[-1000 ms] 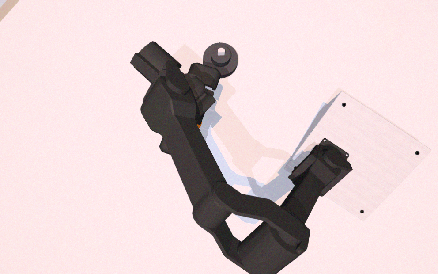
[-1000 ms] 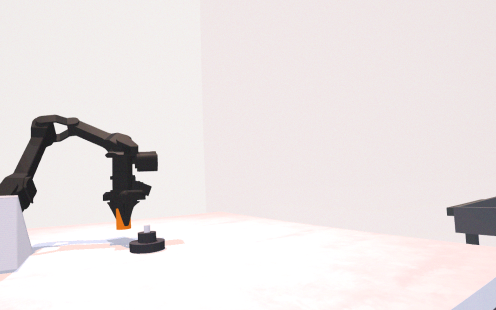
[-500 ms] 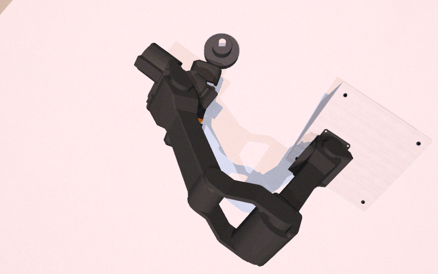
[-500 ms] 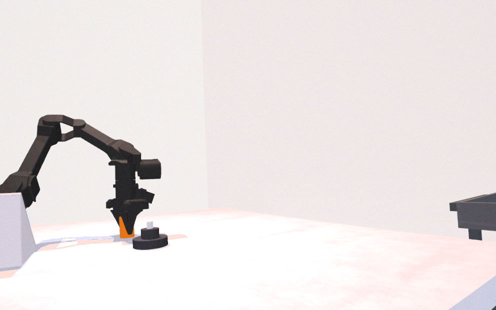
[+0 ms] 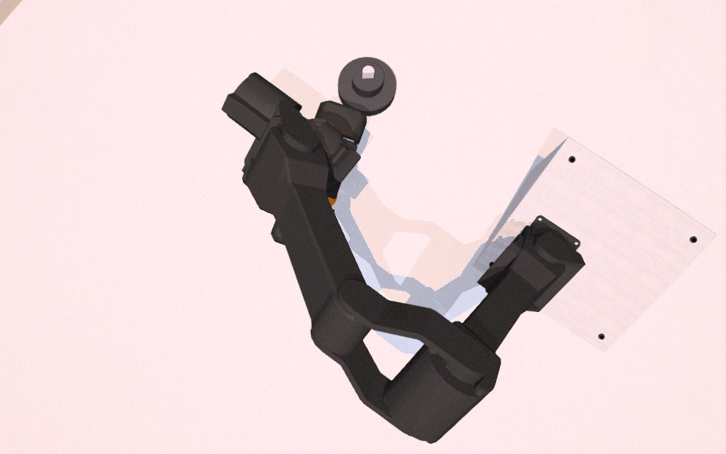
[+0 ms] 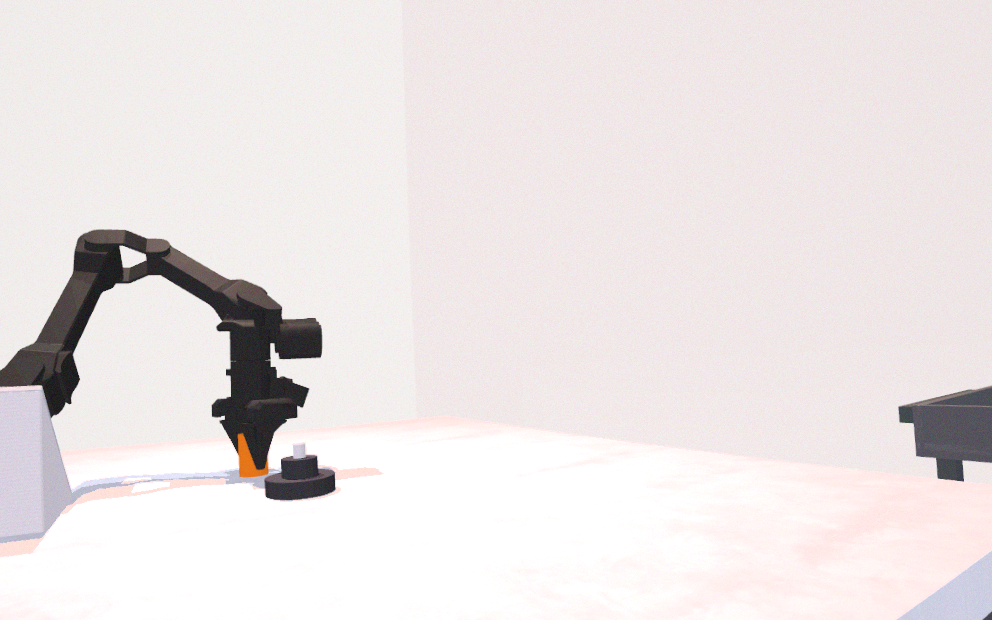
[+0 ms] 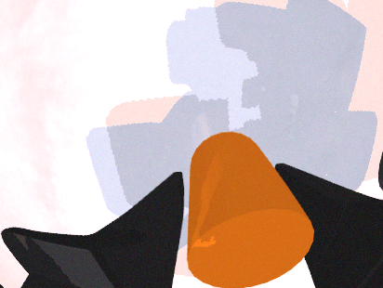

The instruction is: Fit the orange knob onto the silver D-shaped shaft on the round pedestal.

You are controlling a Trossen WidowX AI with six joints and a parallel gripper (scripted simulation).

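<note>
Right now the orange knob is 30 mm above my gripper tip. From my gripper tip the other things lie so: dark round pedestal 40 mm ahead, 170 mm to the right, 20 mm above.
</note>
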